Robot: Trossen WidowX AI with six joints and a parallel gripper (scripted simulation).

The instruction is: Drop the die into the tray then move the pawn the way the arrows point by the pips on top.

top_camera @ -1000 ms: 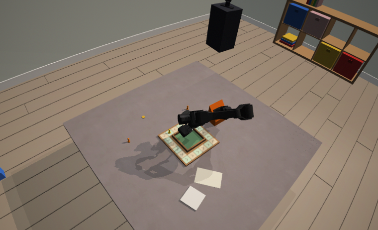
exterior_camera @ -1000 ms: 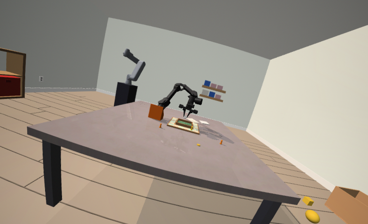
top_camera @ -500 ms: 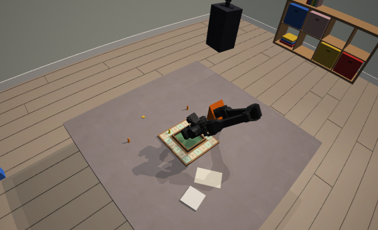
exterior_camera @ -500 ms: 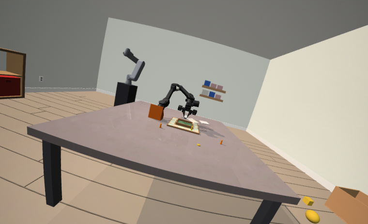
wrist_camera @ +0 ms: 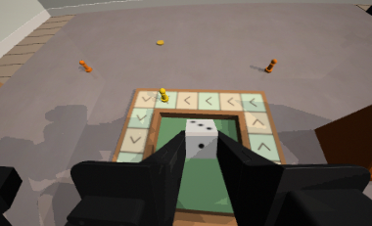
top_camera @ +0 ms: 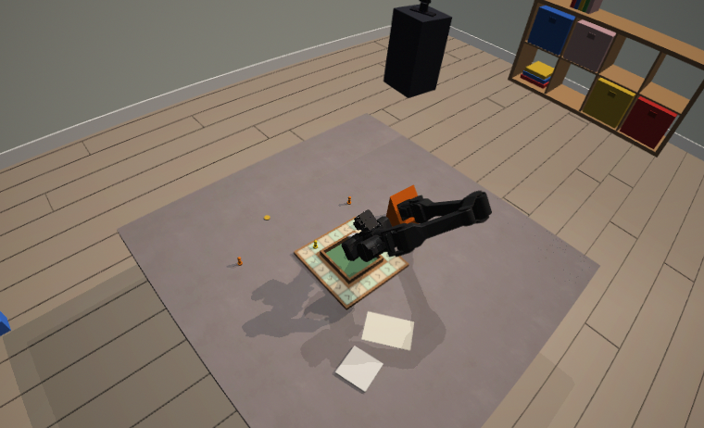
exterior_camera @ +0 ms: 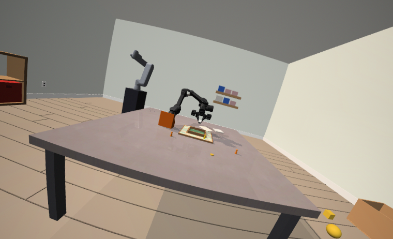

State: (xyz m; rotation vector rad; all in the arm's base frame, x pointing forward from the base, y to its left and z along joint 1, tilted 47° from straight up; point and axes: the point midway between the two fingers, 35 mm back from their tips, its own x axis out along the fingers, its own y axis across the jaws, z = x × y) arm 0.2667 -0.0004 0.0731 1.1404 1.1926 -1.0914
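Right now my gripper tip is right at the white die. Also, from my gripper tip: green dice tray: 11 cm below; yellow pawn: 8 cm ahead, 10 cm to the right, 9 cm below.
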